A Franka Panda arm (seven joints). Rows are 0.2 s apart.
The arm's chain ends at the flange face. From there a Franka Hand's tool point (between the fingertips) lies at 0.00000 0.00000 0.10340 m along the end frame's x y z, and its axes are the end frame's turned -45 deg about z.
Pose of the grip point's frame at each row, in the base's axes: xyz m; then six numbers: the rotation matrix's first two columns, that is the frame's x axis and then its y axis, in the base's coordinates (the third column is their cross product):
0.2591 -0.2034 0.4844 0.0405 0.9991 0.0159 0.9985 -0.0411 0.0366
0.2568 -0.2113 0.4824 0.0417 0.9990 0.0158 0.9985 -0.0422 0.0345
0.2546 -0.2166 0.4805 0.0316 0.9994 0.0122 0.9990 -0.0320 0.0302
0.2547 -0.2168 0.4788 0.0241 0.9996 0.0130 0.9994 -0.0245 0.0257
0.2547 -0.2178 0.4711 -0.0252 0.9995 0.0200 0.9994 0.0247 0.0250
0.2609 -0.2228 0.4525 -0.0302 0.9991 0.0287 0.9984 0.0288 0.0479
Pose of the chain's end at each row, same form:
0.2553 -0.2049 0.5877 0.7347 0.6774 0.0371 0.6774 -0.7355 0.0146
0.2532 -0.2128 0.5857 0.7355 0.6766 0.0356 0.6766 -0.7362 0.0132
0.2514 -0.2178 0.5838 0.7287 0.6841 0.0300 0.6841 -0.7293 0.0127
0.2520 -0.2181 0.5822 0.7237 0.6895 0.0274 0.6896 -0.7241 0.0090
0.2522 -0.2199 0.5745 0.6889 0.7242 0.0318 0.7245 -0.6893 0.0035
0.2560 -0.2259 0.5557 0.6846 0.7268 0.0542 0.7273 -0.6861 0.0136

